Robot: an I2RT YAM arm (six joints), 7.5 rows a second.
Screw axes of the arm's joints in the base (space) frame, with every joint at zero. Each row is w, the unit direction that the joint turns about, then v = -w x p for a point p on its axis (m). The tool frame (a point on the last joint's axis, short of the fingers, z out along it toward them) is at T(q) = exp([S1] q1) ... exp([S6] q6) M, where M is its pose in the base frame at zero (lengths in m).
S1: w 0 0 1 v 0.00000 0.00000 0.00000
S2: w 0 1 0 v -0.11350 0.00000 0.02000
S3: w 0 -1 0 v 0.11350 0.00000 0.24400
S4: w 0 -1 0 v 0.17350 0.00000 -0.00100
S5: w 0 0 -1 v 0.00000 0.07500 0.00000
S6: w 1 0 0 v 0.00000 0.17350 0.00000
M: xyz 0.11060 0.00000 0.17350 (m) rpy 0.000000 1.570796 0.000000 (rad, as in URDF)
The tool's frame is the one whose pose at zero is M.
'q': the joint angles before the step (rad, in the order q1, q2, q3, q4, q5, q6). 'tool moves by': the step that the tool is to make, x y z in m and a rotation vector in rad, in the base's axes. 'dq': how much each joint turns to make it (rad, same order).
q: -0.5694 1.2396 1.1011 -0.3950 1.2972 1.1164
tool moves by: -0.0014 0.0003 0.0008 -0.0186 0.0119 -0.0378
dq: -0.0005 -0.0001 0.0000 -0.0001 0.0434 -0.0001
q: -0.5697 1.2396 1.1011 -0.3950 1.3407 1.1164
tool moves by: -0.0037 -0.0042 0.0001 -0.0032 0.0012 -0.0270
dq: -0.0215 0.0004 -0.0001 0.0015 0.0065 -0.0003
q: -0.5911 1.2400 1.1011 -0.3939 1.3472 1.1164
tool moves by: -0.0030 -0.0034 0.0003 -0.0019 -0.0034 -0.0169
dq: -0.0176 -0.0005 -0.0003 0.0039 -0.0008 -0.0003
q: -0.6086 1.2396 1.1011 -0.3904 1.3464 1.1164
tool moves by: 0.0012 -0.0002 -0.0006 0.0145 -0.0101 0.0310
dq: 0.0009 0.0001 0.0002 -0.0002 -0.0349 0.0002
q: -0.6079 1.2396 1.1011 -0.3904 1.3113 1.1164
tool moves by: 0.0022 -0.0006 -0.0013 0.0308 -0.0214 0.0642
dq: 0.0000 -0.0002 -0.0002 0.0001 -0.0744 -0.0001
